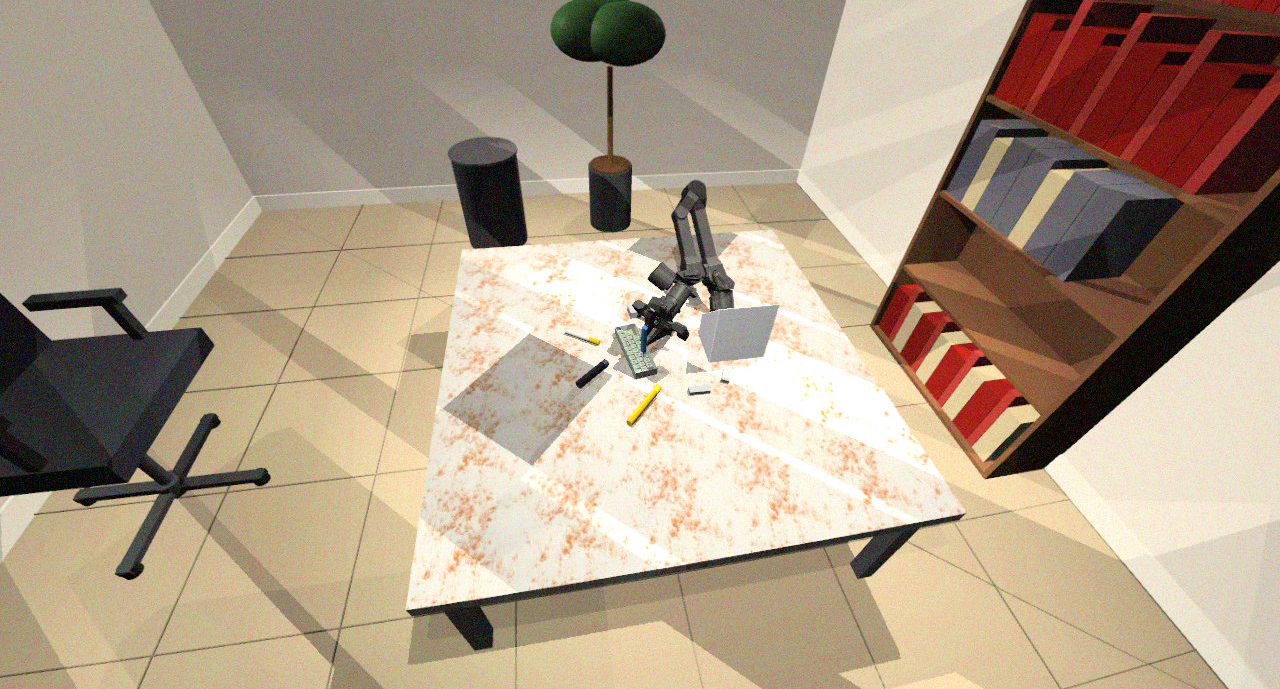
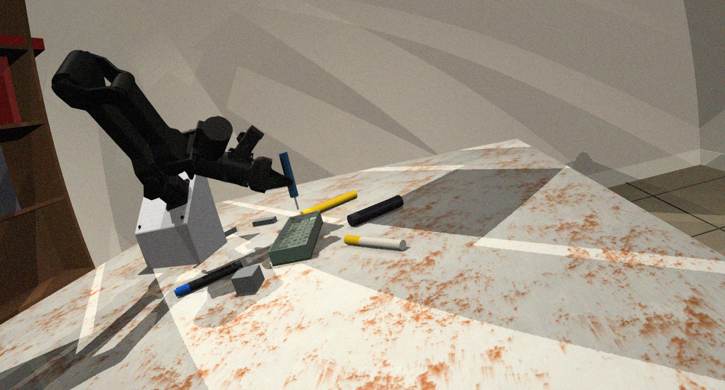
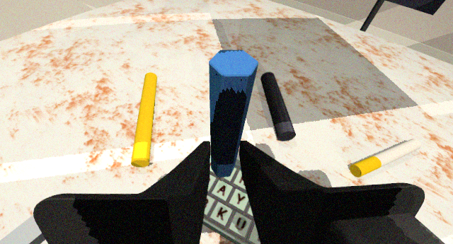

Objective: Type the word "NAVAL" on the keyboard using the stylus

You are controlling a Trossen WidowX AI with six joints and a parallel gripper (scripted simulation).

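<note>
Now: the dark cylinder 150 mm ahead of my gripper tip and 90 mm below it. Round my gripper tip: white-and-yellow marker: 150 mm ahead, 160 mm to the right, 100 mm below; then blue stylus: 20 mm below; then yellow marker: 30 mm ahead, 140 mm to the left, 100 mm below.
</note>
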